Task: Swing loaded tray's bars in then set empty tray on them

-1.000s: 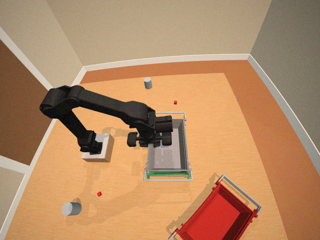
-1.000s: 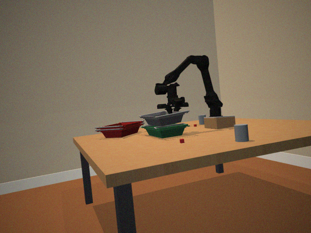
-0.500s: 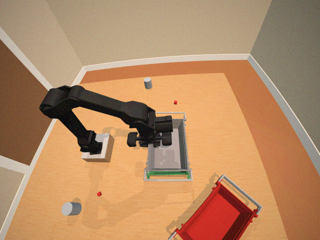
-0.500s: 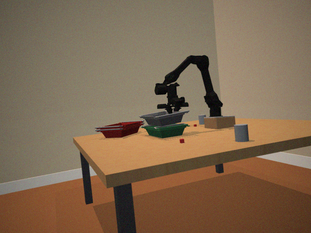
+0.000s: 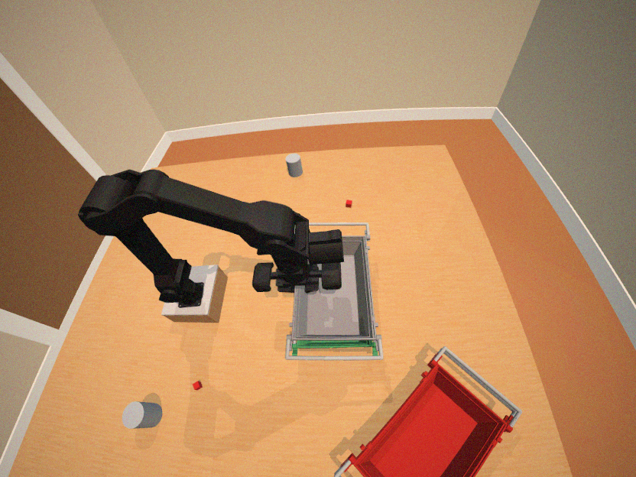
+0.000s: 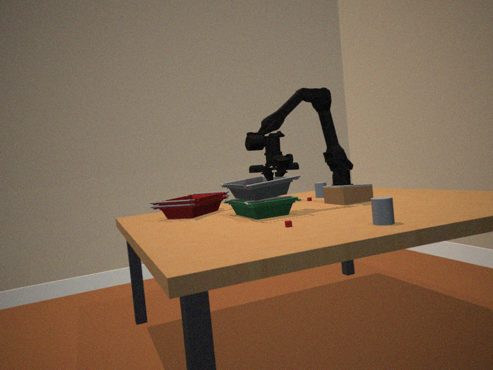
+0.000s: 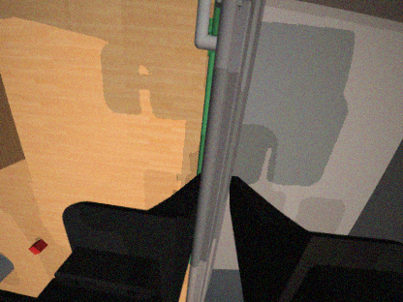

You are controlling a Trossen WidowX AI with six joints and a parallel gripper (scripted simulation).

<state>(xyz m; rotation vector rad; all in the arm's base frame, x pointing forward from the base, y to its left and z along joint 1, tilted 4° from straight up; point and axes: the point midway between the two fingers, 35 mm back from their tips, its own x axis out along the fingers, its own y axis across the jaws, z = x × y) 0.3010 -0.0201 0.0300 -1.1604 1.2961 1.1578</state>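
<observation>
The grey tray lies 7 cm ahead of my gripper tip and 3 cm above it. Also, from my gripper tip: red block 28 cm behind, 19 cm to the right, 8 cm below.
</observation>
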